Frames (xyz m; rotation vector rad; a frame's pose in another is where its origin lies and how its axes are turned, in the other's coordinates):
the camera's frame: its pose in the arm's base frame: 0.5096 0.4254 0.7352 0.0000 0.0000 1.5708
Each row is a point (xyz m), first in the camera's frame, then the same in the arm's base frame.
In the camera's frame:
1: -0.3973 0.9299 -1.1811
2: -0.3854 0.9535 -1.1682
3: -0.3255 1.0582 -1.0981
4: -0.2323 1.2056 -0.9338
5: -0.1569 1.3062 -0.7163
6: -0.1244 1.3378 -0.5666
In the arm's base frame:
1: -0.4203 0.0281 -0.4459
2: -0.4439 0.0400 -0.4330
3: -0.5486 0.0999 -0.3629
4: -0.6960 0.1931 -0.1986
5: -0.7966 0.2685 0.0189
6: -0.8282 0.3010 0.1686

